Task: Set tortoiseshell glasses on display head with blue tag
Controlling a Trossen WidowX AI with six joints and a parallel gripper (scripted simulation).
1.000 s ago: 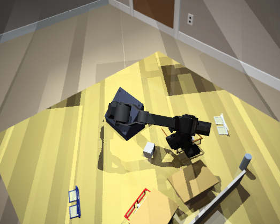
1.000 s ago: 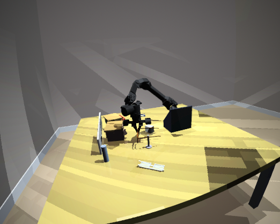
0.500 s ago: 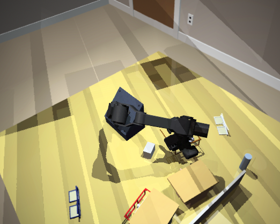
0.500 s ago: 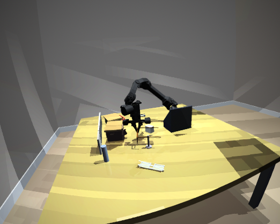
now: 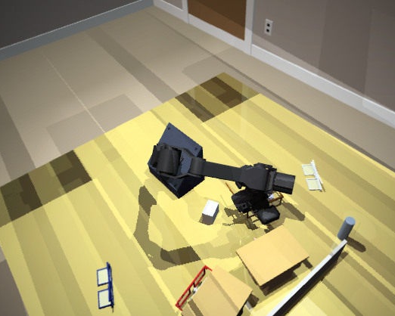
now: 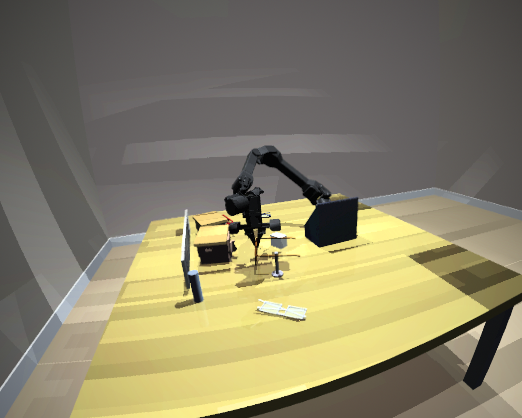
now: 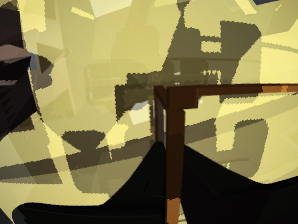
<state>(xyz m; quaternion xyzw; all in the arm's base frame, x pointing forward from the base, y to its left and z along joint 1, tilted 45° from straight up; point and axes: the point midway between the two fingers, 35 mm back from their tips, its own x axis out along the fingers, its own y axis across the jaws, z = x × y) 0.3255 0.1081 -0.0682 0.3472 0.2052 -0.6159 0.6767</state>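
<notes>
The post lies 5 cm behind my gripper tip, 11 cm to the left of it and 3 cm below it. Round my gripper tip: display head (14 cm ahead, 7 cm to the right); then white cube (10 cm behind, 11 cm to the right, 3 cm below); then long panel (29 cm ahead, 16 cm to the right).
</notes>
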